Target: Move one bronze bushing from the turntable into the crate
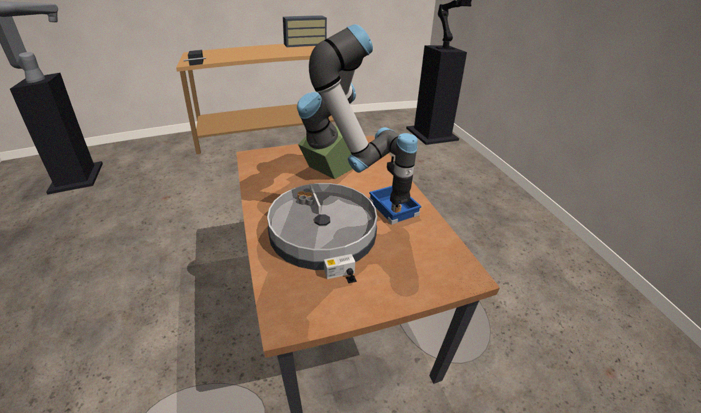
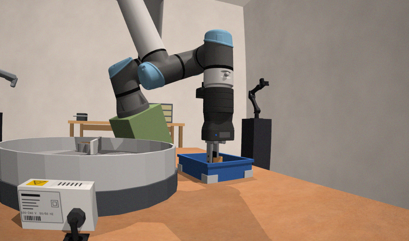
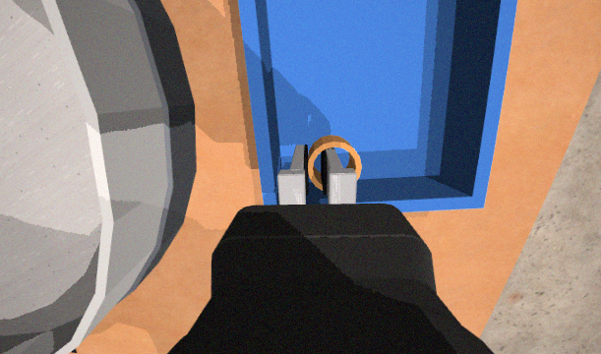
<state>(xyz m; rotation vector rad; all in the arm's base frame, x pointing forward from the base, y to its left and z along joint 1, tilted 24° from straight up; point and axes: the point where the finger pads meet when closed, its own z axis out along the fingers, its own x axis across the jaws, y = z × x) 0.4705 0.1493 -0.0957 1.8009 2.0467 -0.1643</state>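
My gripper is now 60 mm past the blue crate, 30 mm to the right of it and 30 mm above it. The rest, counted from my hand: grey turntable 310 mm to the right, 10 mm behind.
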